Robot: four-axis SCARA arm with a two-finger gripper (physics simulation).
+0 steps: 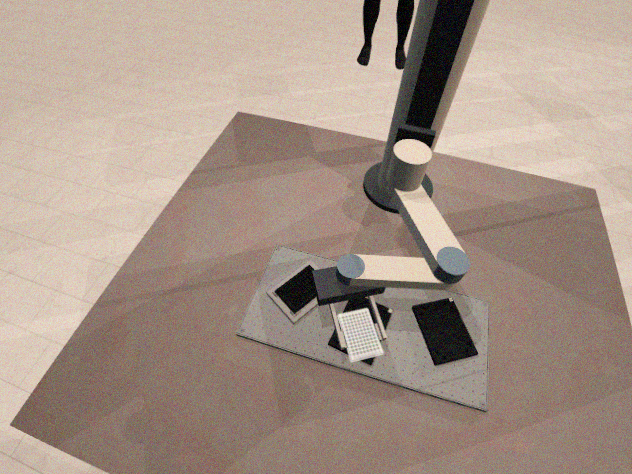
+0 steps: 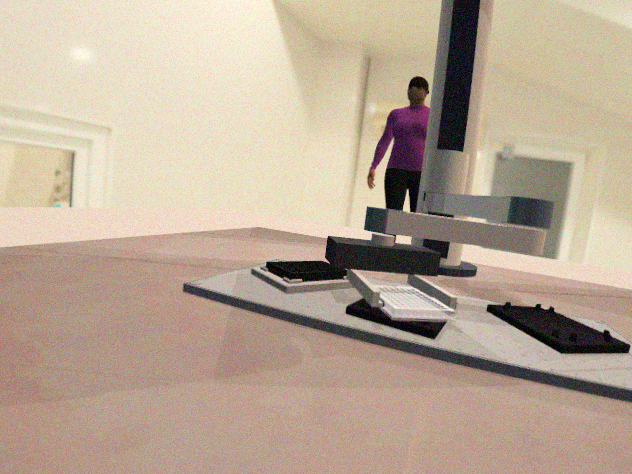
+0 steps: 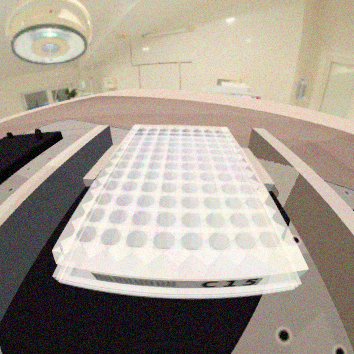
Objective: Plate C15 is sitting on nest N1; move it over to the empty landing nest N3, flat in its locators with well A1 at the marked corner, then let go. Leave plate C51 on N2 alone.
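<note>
White well plate C15 (image 1: 359, 326) (image 2: 414, 307) (image 3: 175, 220) lies over black nest N1 (image 1: 383, 316) (image 2: 403, 325) (image 3: 125, 325), turned at an angle to it. My gripper (image 1: 363, 342) (image 2: 416, 301) (image 3: 179, 137) is shut on plate C15, with the pads against its long sides. Whether the plate touches the nest is hard to tell. Black nest N3 (image 1: 444, 331) (image 2: 561, 331) (image 3: 25, 147) has upright locators and holds no plate; a small pale tag marks one corner. Black plate C51 (image 1: 297, 291) (image 2: 303, 268) sits on light grey nest N2 (image 1: 294, 317) (image 2: 288, 287).
The nests stand on a grey perforated board (image 1: 408, 380) (image 2: 255, 303). The dark gripper body (image 1: 329, 286) (image 2: 382, 257) hangs between N2 and N1, close beside C51. The arm's column (image 1: 395, 147) (image 2: 433, 178) rises behind the board. A person (image 2: 405, 137) stands behind the column.
</note>
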